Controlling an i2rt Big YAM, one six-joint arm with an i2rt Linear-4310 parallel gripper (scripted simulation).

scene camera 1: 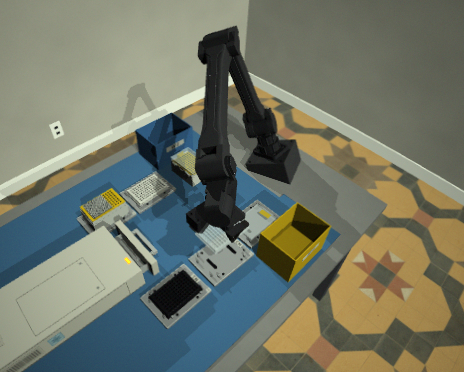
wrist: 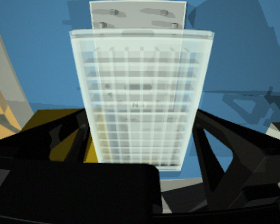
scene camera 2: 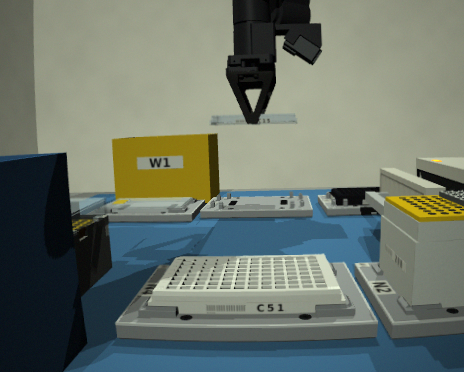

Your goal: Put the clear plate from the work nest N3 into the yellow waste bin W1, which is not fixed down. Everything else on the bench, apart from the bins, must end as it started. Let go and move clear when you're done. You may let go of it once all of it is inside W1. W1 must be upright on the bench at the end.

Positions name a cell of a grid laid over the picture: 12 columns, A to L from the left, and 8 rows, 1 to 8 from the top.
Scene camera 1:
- grey instrument: B7
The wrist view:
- my gripper: G5
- clear plate: G5
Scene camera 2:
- my gripper: G3
